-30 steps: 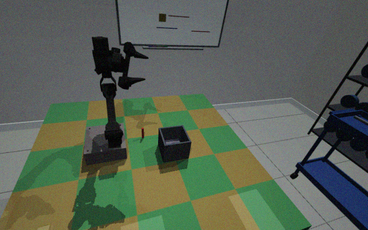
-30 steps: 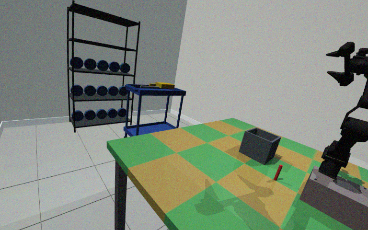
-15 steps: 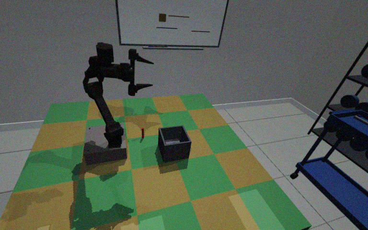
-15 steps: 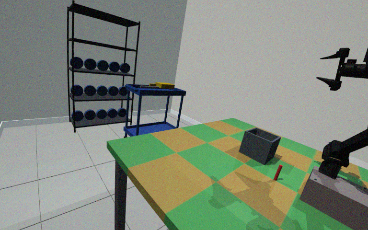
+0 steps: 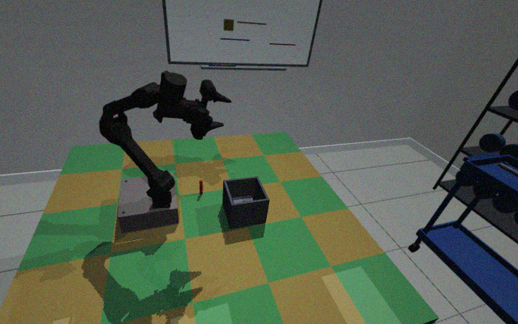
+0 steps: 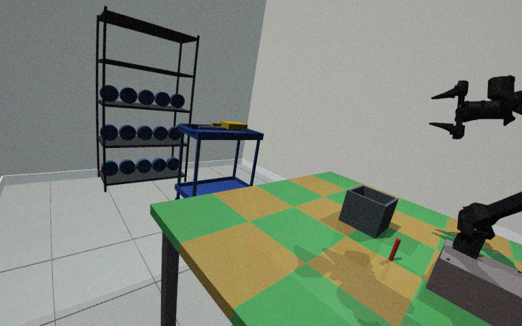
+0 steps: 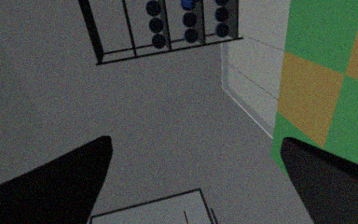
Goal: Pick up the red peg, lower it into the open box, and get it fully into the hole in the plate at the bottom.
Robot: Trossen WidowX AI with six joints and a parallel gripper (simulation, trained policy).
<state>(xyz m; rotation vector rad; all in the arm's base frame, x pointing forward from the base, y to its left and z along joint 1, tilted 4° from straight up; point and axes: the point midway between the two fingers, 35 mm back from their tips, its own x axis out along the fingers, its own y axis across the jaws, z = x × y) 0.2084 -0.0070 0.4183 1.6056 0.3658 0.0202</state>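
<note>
Right now my gripper tip is 46 cm above the red peg, 17 cm to the right of it and 9 cm past it. From my gripper tip the other things lie so: light grey plate: 45 cm below, 10 cm ahead, 2 cm to the left.
</note>
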